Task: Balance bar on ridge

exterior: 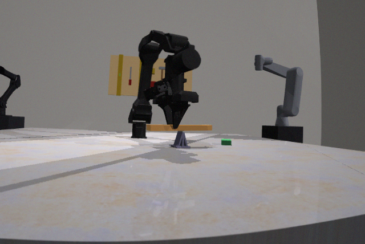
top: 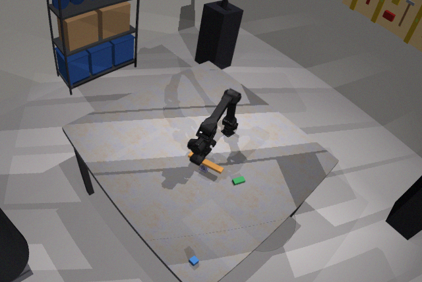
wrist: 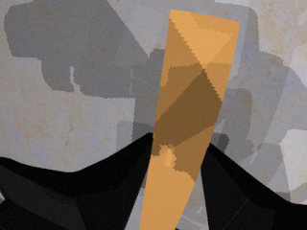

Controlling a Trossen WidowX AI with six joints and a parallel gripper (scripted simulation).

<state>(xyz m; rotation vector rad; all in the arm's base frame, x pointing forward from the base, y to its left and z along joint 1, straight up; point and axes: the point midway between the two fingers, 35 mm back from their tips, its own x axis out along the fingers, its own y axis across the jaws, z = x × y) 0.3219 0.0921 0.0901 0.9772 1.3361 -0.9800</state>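
Right now my gripper tip is 1 cm past the orange bar and 3 cm to the right of it. Round my gripper tip: green block: 10 cm behind, 21 cm to the left, 5 cm below; blue block: 42 cm ahead, 41 cm to the left, 4 cm below.
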